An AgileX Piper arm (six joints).
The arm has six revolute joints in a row. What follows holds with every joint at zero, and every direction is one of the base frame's. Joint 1 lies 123.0 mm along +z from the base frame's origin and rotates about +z. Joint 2 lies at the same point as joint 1 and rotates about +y. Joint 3 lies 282.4 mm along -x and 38.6 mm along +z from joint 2 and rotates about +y. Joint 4 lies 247.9 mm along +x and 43.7 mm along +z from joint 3 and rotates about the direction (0.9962, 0, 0.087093). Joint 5 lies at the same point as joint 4 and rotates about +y. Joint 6 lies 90.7 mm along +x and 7.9 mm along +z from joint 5 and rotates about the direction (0.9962, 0, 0.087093). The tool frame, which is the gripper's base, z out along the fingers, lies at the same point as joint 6; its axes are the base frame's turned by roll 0.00, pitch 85.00 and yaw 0.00 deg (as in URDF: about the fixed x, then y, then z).
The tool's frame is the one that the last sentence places.
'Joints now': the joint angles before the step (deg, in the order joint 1, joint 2, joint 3, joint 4, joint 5, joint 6). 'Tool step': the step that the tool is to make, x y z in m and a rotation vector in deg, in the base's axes. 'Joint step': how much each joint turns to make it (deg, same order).
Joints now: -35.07 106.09 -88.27 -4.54 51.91 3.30
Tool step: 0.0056 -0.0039 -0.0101 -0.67 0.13 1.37
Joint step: 0.00 1.63 -0.02 -0.09 -1.97 -1.33
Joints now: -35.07 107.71 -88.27 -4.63 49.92 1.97
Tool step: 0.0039 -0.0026 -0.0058 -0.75 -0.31 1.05
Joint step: 0.00 0.97 0.00 -0.03 -1.72 -1.01
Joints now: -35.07 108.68 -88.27 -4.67 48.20 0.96
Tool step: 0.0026 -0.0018 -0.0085 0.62 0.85 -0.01
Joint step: 0.00 1.27 -0.13 0.01 -0.08 0.02
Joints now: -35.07 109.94 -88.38 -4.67 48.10 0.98
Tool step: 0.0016 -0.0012 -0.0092 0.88 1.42 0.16
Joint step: 0.00 1.26 -0.06 0.01 0.46 -0.22
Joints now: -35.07 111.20 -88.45 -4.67 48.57 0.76
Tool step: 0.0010 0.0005 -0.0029 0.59 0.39 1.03
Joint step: -0.01 0.40 -0.05 0.88 0.23 -1.45
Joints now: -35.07 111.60 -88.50 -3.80 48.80 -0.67
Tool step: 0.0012 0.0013 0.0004 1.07 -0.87 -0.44
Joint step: 0.00 0.00 -0.11 1.45 0.00 -0.01
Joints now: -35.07 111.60 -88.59 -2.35 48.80 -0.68
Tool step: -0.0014 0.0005 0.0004 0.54 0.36 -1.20
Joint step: 0.00 -0.14 0.03 -0.30 0.76 1.37
